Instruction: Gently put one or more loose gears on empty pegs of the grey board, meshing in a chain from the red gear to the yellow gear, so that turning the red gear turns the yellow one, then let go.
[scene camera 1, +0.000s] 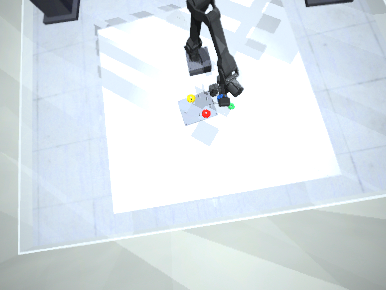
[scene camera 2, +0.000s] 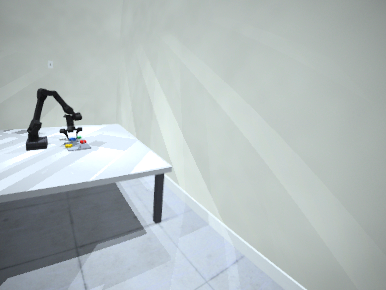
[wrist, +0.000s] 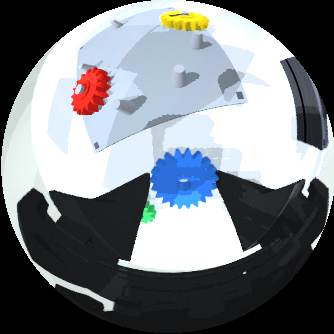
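Pixels of known places: gripper, fingertip midpoint: (scene camera 1: 221, 98) (scene camera 2: 72, 139) (wrist: 182, 175); arm's base, link origin: (scene camera 1: 194, 56) (scene camera 2: 33, 140).
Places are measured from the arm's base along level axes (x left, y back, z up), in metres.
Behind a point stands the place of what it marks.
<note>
My gripper (scene camera 1: 219, 96) {x 0.156, y -0.267, z -0.047 m} (scene camera 2: 72, 137) {x 0.156, y -0.267, z -0.047 m} (wrist: 182, 175) {x 0.156, y -0.267, z -0.047 m} is shut on the blue gear (wrist: 167, 186) {x 0.163, y -0.282, z -0.039 m}, with a finger at each side of its rim. How high the gear is cannot be told. The grey board (scene camera 1: 190, 118) {x -0.041, y -0.381, z -0.048 m} (wrist: 140, 55) {x 0.032, y -0.302, z -0.048 m} lies beyond it in the wrist view. The red gear (scene camera 1: 206, 114) {x 0.058, y -0.368, z -0.031 m} (scene camera 2: 83, 142) (wrist: 97, 90) {x 0.067, y -0.338, z -0.034 m} and the yellow gear (scene camera 1: 191, 98) {x -0.028, y -0.260, z -0.029 m} (scene camera 2: 69, 146) {x -0.057, y -0.261, z -0.038 m} (wrist: 186, 22) sit on the board, apart. Several bare pegs stand up from it, among them a middle peg (wrist: 179, 76) {x 0.074, y -0.268, z -0.032 m}. The green gear (scene camera 1: 231, 106) {x 0.210, y -0.332, z -0.039 m} (wrist: 148, 214) {x 0.207, y -0.307, z -0.039 m} lies off the board, partly hidden by the left finger in the wrist view.
The arm's dark base (scene camera 1: 199, 64) {x 0.031, y -0.059, z 0.002 m} (scene camera 2: 36, 144) {x -0.045, y -0.026, z -0.014 m} (wrist: 306, 110) stands on the white table (scene camera 1: 150, 170) {x -0.296, y -0.688, z -0.056 m} (scene camera 2: 115, 155) {x -0.253, y -0.593, z -0.056 m}, near the board. The board's near edge lies just beyond the held gear in the wrist view.
</note>
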